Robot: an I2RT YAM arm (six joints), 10 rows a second.
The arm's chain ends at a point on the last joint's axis. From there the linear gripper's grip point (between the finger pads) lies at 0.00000 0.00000 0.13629 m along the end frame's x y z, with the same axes.
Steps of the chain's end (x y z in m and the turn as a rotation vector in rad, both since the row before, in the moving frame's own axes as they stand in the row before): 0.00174, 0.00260, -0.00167, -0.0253, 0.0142, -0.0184; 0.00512, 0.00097, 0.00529, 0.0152, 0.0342, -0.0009; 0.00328, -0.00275, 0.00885, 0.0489, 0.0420, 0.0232; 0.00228, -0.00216, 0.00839, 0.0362, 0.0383, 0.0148; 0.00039, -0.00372, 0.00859, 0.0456, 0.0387, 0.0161; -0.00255, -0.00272, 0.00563, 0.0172, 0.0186, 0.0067; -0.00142, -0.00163, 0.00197, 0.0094, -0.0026, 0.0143; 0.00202, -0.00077, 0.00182, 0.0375, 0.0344, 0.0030
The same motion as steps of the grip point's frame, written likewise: 0.00371, 0.00603, -0.00173, -0.0253, 0.0142, -0.0184; 0.00978, -0.00110, 0.00519, 0.0152, 0.0342, -0.0009; 0.00908, -0.00934, 0.00857, 0.0489, 0.0420, 0.0232; 0.00753, -0.00705, 0.00820, 0.0362, 0.0383, 0.0148; 0.00571, -0.00989, 0.00835, 0.0456, 0.0387, 0.0161; -0.00001, -0.00506, 0.00559, 0.0172, 0.0186, 0.0067; -0.00177, -0.00291, 0.00196, 0.0094, -0.0026, 0.0143; 0.00671, -0.00587, 0.00164, 0.0375, 0.0344, 0.0030
